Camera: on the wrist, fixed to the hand. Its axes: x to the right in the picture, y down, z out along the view.
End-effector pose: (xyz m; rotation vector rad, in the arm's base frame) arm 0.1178 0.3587 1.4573 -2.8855 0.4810 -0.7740
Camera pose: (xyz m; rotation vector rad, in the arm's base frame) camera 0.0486 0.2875 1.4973 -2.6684 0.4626 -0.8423
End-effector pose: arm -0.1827 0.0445 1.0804 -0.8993 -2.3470 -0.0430
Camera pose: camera -0.0878 0.0791 1.1160 -0.8562 -2.2301 0.1772
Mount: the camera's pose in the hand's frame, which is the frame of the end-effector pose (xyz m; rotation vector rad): -0.0144 0.0784 -0.0715 0.1934 0.0544 0.0557
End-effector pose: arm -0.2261 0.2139 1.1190 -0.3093 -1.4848 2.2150
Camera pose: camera -0.2023 0.2403 1.0180 -0.3484 -1.2362 2.3529
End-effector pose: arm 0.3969 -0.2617 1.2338 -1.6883 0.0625 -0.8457
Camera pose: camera 0.3768 -0.3387 1.1622 -1.4764 0.0626 -0.8291
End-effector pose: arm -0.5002 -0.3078 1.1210 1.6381 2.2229 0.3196
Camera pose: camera -0.4577 -0.2956 1.2185 1.8128 2.3138 0.1695
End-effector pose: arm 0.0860 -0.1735 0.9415 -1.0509 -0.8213 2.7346
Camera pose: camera 0.1507 -0.2119 0.8653 -1.1173 -0.5148 2.7490
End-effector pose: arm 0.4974 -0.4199 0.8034 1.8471 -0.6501 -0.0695
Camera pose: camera 0.4792 -0.3698 0.8963 2.0076 -0.6895 0.0828
